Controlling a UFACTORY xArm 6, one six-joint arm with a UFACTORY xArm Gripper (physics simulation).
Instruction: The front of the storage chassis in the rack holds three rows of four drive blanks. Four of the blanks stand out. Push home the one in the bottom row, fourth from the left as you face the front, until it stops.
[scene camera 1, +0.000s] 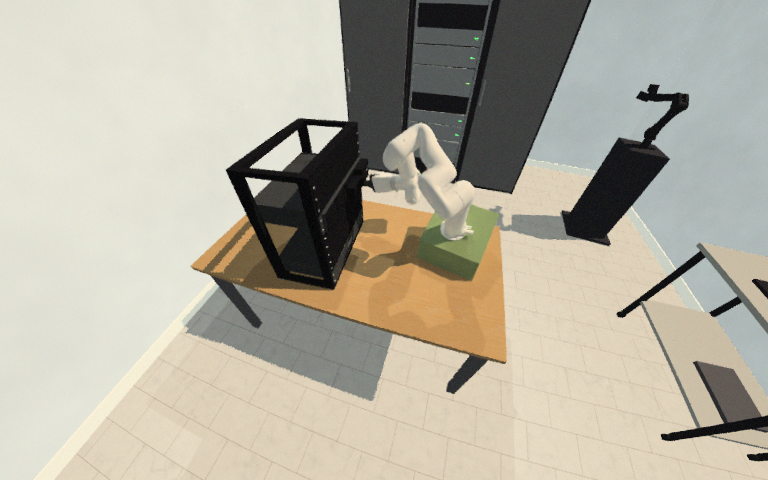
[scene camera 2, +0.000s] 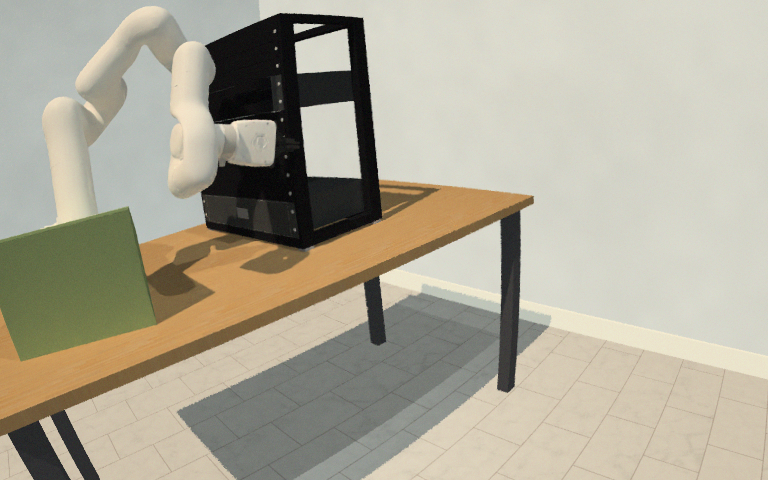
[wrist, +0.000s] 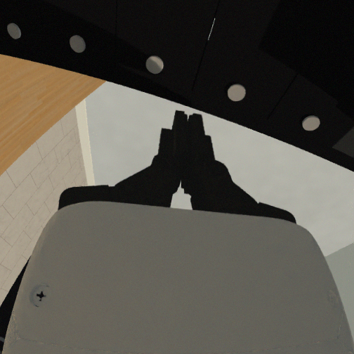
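Seen in the pictures: gripper, fingertip midpoint: (scene camera 2: 296, 145); arm's base, link origin: (scene camera 1: 453, 229) (scene camera 2: 81, 235).
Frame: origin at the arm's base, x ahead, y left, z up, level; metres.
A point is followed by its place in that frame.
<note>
The black rack (scene camera 1: 320, 240) @[x 0.443, y 0.438, z 0.158 m] (scene camera 2: 369, 141) @[x 0.787, y -0.014, z 0.055 m] (wrist: 116, 56) stands upright on the table. Its front faces the arm. The storage chassis and its drive blanks are too dark to tell apart in the scene views, and the arm covers part of the front in scene camera 2. The fourth blank of the bottom row cannot be made out. My gripper (scene camera 1: 370, 182) @[x 0.526, y -0.079, z 0.085 m] (scene camera 2: 295, 143) @[x 0.526, y -0.079, z 0.085 m] (wrist: 183, 130) is shut and empty. It is at the rack's front, by the side post with round pale holes. In the wrist view its tips point close to that post's edge; contact cannot be told.
The arm stands on a green block (scene camera 1: 450, 258) @[x -0.025, y 0.117, z -0.080 m] (scene camera 2: 79, 283) @[x -0.029, y -0.168, z -0.055 m] on the wooden table (scene camera 1: 419, 322) @[x 0.025, y 0.438, z -0.172 m] (scene camera 2: 453, 212) @[x 0.982, y -0.121, z -0.172 m]. A grey panel (scene camera 2: 266, 215) @[x 0.497, y 0.071, z -0.091 m] fills the rack's lowest front. A tall dark cabinet (scene camera 1: 376, 84) stands behind, and a dark pedestal (scene camera 1: 617, 189) stands apart at the right.
</note>
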